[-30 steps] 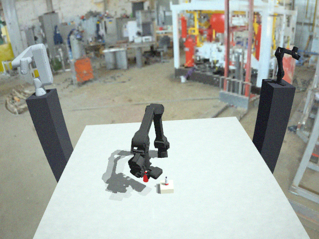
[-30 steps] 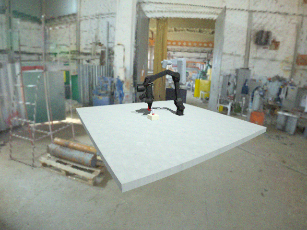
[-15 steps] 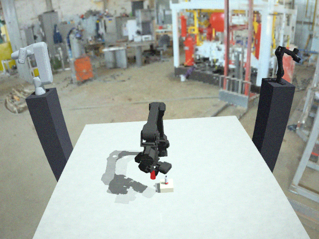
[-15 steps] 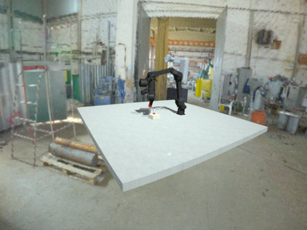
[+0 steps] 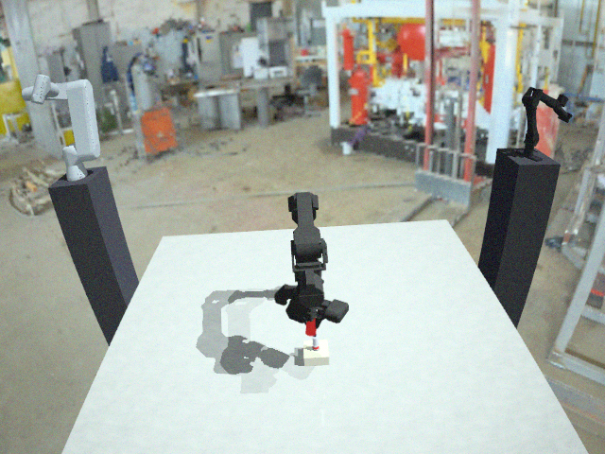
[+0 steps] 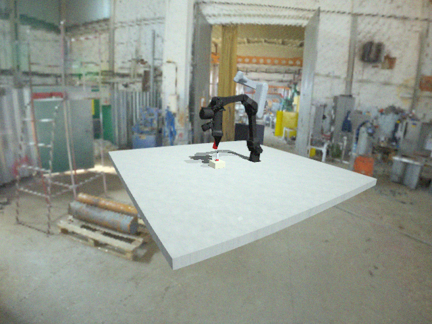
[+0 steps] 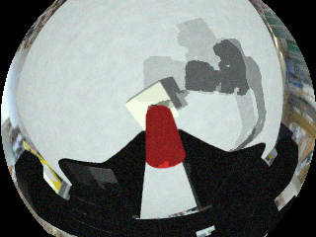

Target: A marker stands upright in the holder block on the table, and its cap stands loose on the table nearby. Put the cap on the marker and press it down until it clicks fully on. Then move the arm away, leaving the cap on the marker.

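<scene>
My gripper tip is 1 cm to the right of the cream holder block and 11 cm above it. From my gripper tip the other things lie so: red cap 1 cm above.
</scene>
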